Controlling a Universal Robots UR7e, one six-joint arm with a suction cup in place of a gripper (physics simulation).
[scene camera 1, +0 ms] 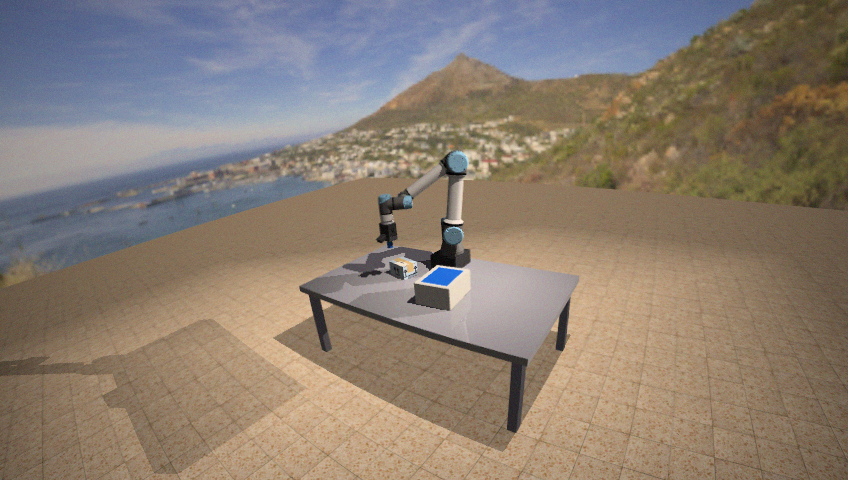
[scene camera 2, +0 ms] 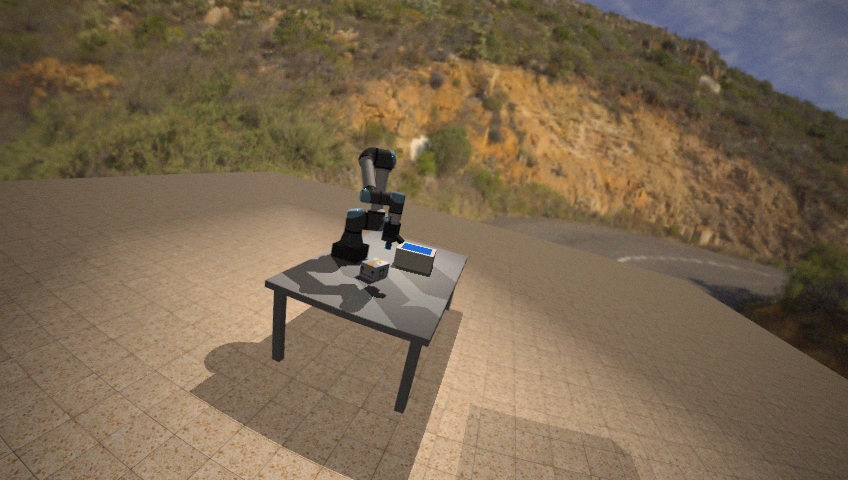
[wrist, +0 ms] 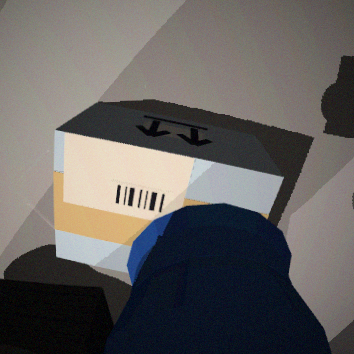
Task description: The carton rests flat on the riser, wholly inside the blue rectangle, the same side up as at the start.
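Observation:
A white carton with a tan tape band, a barcode label and arrow marks stands flat on the table, beside the riser. The pale box-shaped riser bears a blue rectangle on its top. My gripper, a blue suction cup, points down above the table, higher than the carton and apart from it, holding no object. In the wrist view the cup hides the carton's lower right part.
The dark grey table bears the arm's base close behind the carton and riser. Shadows of the arm fall across the table around the carton.

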